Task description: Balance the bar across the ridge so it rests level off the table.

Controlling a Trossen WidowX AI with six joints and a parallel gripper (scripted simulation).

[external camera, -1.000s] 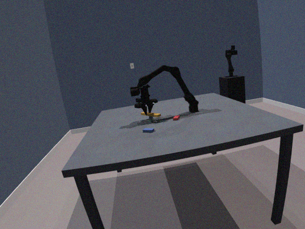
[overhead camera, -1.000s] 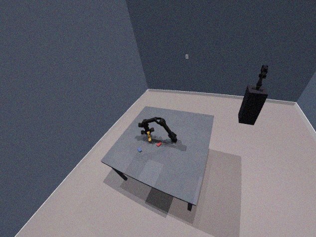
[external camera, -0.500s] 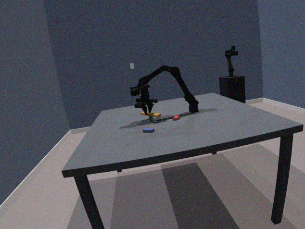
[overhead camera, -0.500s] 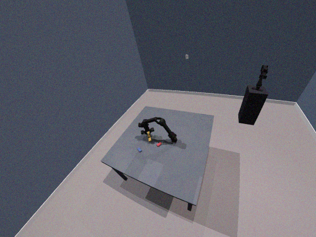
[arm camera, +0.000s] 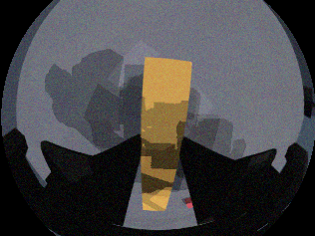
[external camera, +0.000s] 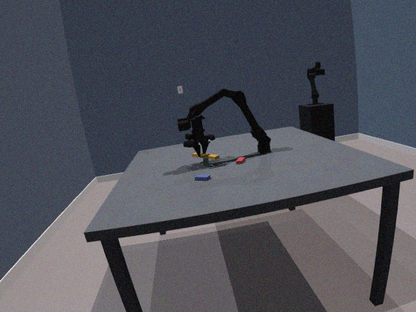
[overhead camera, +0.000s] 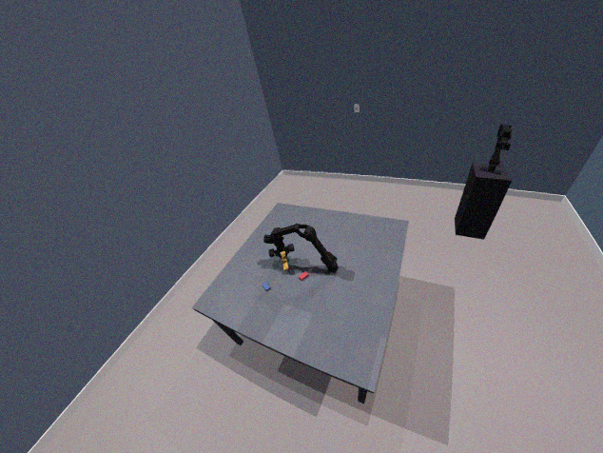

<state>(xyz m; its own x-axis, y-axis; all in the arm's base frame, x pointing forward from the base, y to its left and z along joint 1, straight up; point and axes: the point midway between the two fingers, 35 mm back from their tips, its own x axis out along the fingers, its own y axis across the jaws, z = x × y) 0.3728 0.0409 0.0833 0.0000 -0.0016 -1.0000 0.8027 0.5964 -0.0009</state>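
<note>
The yellow bar is 20 mm behind my gripper tip and 20 mm to the left of it. Round my gripper tip: red block: 200 mm behind, 80 mm to the left, 40 mm below; blue block: 20 mm ahead, 250 mm to the left, 40 mm below.
</note>
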